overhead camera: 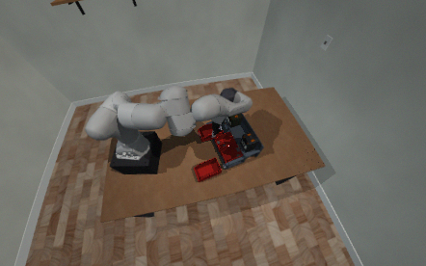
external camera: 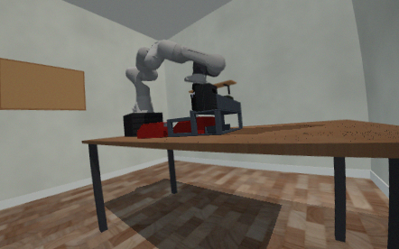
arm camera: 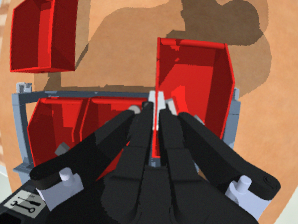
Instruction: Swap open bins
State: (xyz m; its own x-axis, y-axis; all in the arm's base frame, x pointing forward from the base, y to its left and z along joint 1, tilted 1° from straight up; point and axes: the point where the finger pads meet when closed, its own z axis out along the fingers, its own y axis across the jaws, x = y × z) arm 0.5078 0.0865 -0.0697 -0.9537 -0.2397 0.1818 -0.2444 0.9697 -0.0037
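Right now the grey shelf lip is 9 cm below my hand, 7 cm to the right of it and 1 cm ahead of it. From my hand the other things lie so: black box: 22 cm ahead, 13 cm to the right, 6 cm above.
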